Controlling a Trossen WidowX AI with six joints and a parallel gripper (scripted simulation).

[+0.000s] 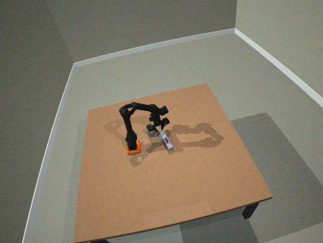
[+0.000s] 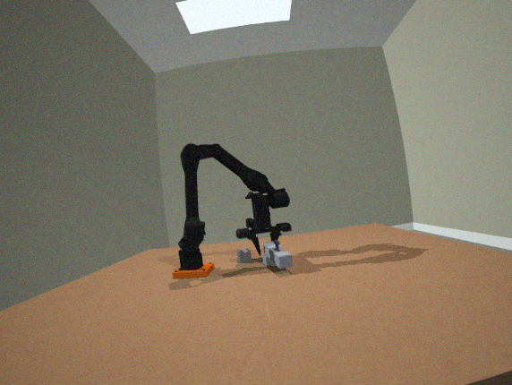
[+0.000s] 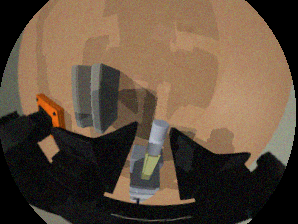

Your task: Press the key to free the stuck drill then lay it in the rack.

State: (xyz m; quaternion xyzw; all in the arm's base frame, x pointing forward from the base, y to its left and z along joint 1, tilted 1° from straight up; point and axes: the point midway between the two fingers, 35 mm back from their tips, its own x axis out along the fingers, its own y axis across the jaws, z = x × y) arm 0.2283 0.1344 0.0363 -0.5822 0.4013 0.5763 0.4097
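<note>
My gripper tip is now 4 cm to the left of the drill, 3 cm below it and 1 cm short of it. From my gripper tip the other things lie so: blue key 15 cm to the right, 5 cm ahead, 4 cm above; then light grey-blue block 13 cm to the right, 5 cm ahead, 2 cm above; then rack 8 cm behind.
</note>
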